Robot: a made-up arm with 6 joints. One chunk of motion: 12 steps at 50 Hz.
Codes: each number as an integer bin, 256 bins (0 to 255) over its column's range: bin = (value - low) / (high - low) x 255, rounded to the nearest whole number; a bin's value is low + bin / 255 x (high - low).
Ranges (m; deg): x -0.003..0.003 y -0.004..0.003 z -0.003..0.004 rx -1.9..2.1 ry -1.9..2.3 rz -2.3..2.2
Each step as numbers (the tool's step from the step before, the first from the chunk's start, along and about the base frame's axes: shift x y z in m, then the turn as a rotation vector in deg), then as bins.
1 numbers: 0.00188 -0.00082 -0.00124 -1.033 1.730 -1.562
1 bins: 207 116 64 55 220 42
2 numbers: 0.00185 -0.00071 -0.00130 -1.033 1.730 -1.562
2 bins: 206 120 62 55 220 42
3 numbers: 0.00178 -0.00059 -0.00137 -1.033 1.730 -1.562
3 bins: 203 124 59 55 220 42
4 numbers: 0.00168 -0.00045 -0.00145 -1.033 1.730 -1.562
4 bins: 199 129 56 55 220 42
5 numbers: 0.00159 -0.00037 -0.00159 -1.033 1.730 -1.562
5 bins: 195 132 51 55 220 42
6 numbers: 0.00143 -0.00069 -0.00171 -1.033 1.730 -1.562
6 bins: 188 121 47 55 220 42
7 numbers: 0.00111 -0.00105 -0.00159 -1.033 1.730 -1.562
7 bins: 175 107 51 55 220 42
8 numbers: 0.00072 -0.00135 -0.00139 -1.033 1.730 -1.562
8 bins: 158 97 59 55 220 42
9 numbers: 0.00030 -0.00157 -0.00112 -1.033 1.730 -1.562
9 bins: 140 89 68 55 220 42
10 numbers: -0.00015 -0.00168 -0.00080 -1.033 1.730 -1.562
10 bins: 121 85 80 55 220 42
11 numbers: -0.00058 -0.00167 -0.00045 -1.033 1.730 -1.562
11 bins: 103 85 93 55 220 42
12 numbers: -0.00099 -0.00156 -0.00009 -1.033 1.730 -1.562
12 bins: 85 89 106 55 220 42
